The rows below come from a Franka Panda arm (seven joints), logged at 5 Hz.
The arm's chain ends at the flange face. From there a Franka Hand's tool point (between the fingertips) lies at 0.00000 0.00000 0.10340 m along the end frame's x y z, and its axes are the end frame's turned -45 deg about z.
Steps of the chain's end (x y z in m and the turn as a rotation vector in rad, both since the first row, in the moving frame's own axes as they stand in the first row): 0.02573, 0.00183, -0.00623, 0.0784, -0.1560, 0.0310; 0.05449, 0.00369, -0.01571, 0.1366, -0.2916, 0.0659; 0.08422, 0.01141, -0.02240, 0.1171, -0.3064, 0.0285
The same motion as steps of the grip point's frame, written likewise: 0.01152, 0.00235, -0.00780, 0.1657, -0.0549, 0.0310; 0.02581, 0.01002, -0.02102, 0.3028, -0.1096, 0.0659; 0.03833, 0.03702, -0.02791, 0.2995, -0.1339, 0.0285
